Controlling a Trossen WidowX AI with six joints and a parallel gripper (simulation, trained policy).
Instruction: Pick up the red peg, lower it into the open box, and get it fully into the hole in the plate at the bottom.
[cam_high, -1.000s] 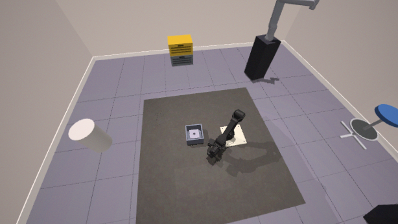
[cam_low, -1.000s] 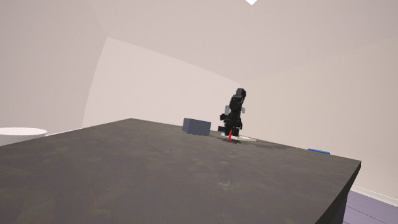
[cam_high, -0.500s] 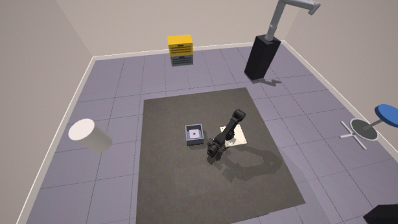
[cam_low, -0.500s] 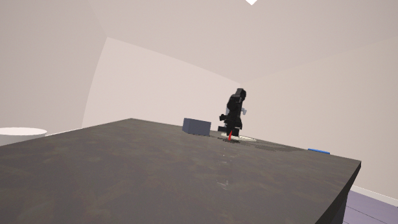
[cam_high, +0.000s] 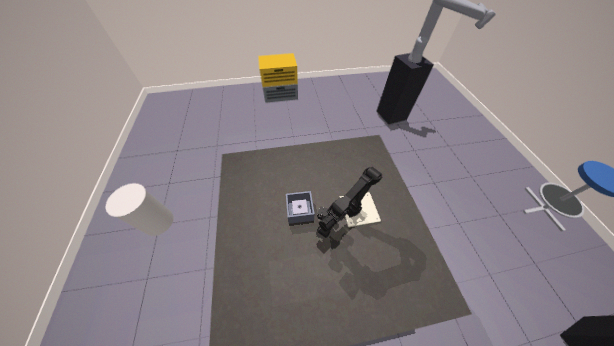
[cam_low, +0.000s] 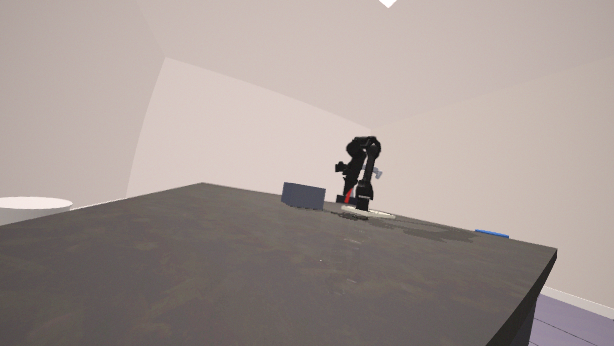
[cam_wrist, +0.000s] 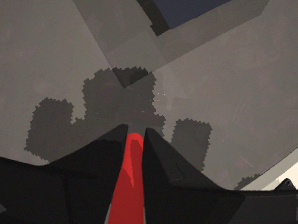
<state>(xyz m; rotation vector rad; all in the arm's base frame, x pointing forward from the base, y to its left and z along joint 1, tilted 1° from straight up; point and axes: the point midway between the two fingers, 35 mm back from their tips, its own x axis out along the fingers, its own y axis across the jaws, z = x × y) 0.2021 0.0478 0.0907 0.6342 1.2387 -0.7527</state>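
The grey box lies 10 cm ahead of my gripper tip, 17 cm to the right of it and 5 cm below it. From my gripper tip the other things lie so: red peg: 1 cm behind, 2 cm to the left, 1 cm above.
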